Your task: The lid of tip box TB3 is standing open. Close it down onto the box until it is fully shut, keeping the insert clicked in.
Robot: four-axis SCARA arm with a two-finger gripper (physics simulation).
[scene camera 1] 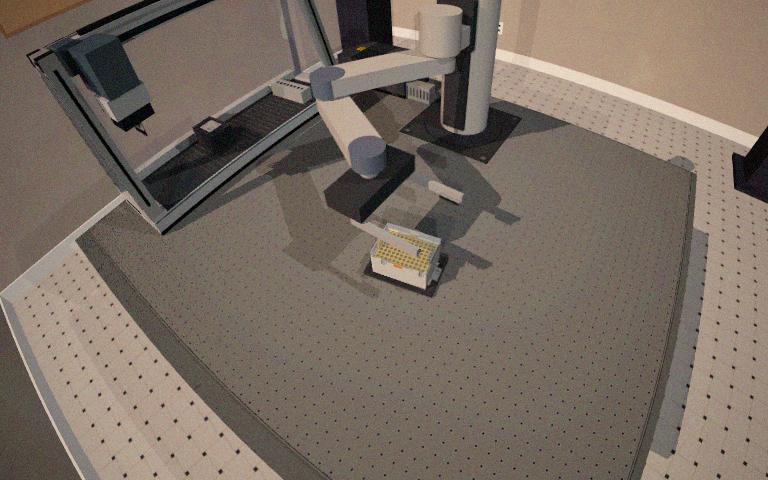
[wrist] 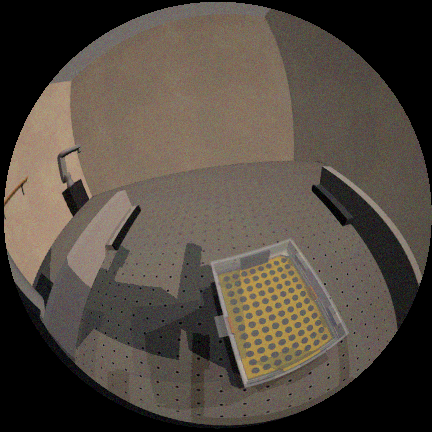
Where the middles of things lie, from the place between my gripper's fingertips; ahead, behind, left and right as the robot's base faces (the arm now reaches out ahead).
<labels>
The clear lid (scene camera 1: 429,245) lies 3 cm ahead of my hand, 6 cm to the right of it and 8 cm below it. Also, from my hand: dark base plate (scene camera 1: 488,152): 54 cm behind, 21 cm to the right, 15 cm below; tip box TB3 (scene camera 1: 423,284): 3 cm ahead, 6 cm to the right, 11 cm below; dark cabinet (scene camera 1: 373,49): 66 cm behind, 61 cm to the right, 9 cm below.
</labels>
